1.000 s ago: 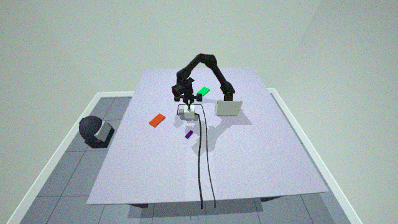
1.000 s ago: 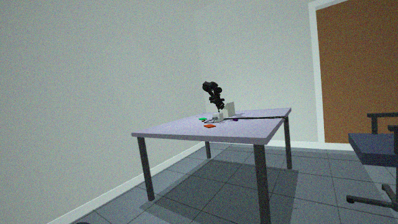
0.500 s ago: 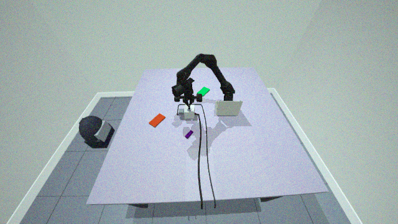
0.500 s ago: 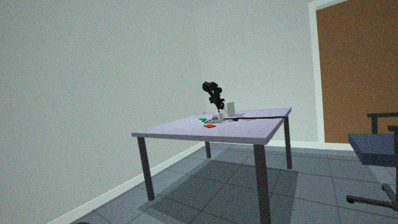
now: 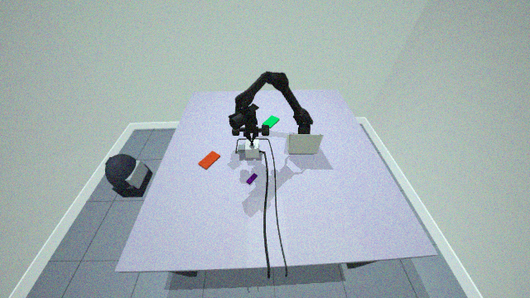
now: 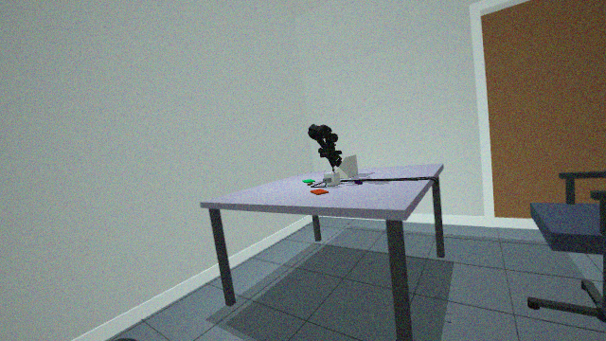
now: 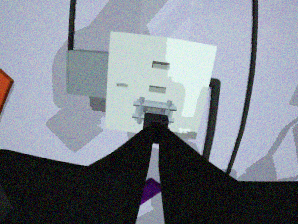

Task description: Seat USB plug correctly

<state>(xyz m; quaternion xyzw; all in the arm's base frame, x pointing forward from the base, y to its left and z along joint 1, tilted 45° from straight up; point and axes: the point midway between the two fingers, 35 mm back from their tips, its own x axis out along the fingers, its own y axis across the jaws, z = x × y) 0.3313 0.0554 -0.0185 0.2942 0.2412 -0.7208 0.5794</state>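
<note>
Right now the dark USB plug is 20 mm below my gripper tip. Also, from my gripper tip: purple block (20 mm ahead, 170 mm to the left, 110 mm below); then socket plate (50 mm below); then brown piece (30 mm behind, 200 mm to the right, 110 mm below).
</note>
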